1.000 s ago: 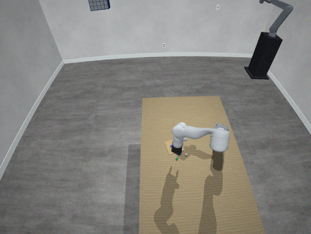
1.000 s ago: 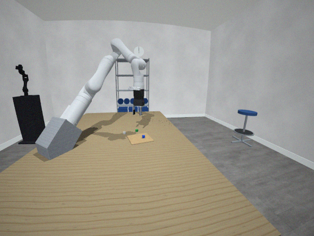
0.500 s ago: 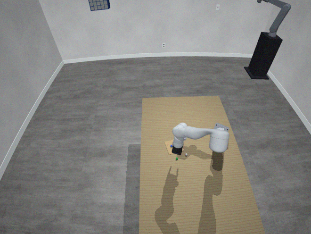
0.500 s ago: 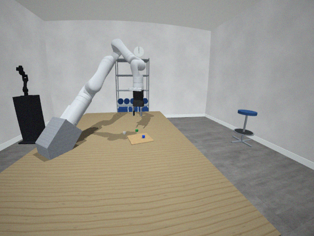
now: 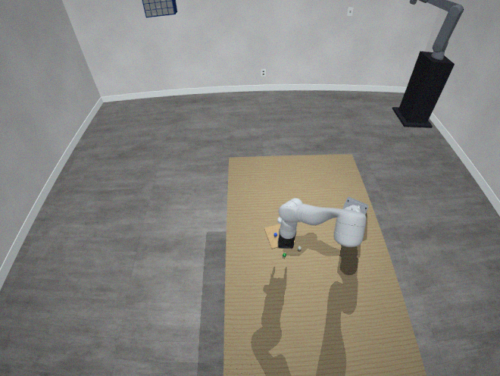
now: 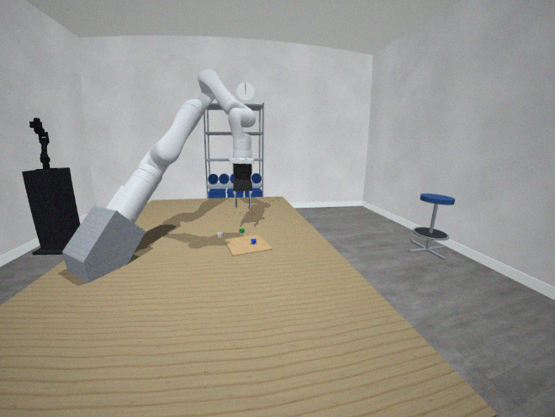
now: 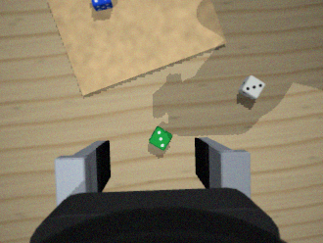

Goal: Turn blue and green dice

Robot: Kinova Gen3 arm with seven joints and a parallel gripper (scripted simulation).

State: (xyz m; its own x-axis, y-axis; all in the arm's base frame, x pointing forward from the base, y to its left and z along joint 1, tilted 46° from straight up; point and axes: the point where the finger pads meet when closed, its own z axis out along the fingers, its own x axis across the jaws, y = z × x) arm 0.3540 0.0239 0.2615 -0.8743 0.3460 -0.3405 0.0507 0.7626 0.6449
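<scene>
Now: hand 120 mm above the green die and 10 mm past it. From my hand the other things lie so: tan mat 130 mm to the right, 120 mm below, 10 mm ahead; then blue die 130 mm to the right, 110 mm below, 30 mm ahead; then white die 120 mm below, 90 mm behind, 40 mm to the right.
</scene>
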